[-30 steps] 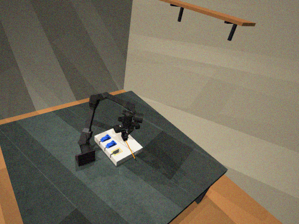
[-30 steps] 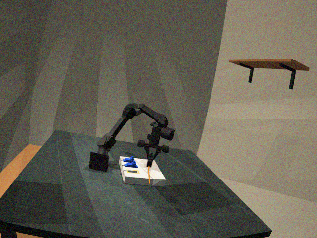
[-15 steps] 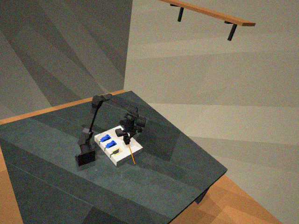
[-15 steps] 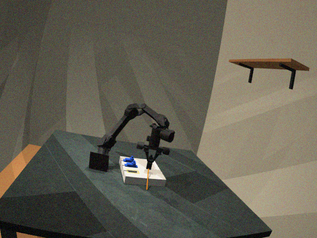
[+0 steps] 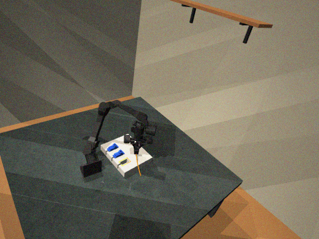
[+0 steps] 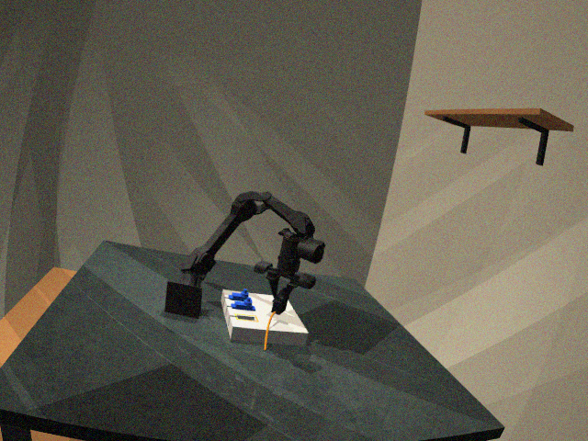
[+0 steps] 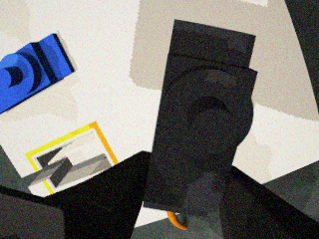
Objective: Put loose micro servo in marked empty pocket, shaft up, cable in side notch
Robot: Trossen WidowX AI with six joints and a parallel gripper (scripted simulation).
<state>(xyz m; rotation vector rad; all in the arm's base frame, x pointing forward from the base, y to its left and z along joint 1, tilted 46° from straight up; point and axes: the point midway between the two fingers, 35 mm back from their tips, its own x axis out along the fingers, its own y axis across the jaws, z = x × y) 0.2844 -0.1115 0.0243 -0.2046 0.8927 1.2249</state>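
Right now the white deck is 10 mm ahead of my gripper tip, 70 mm to the left of it and 100 mm below it.
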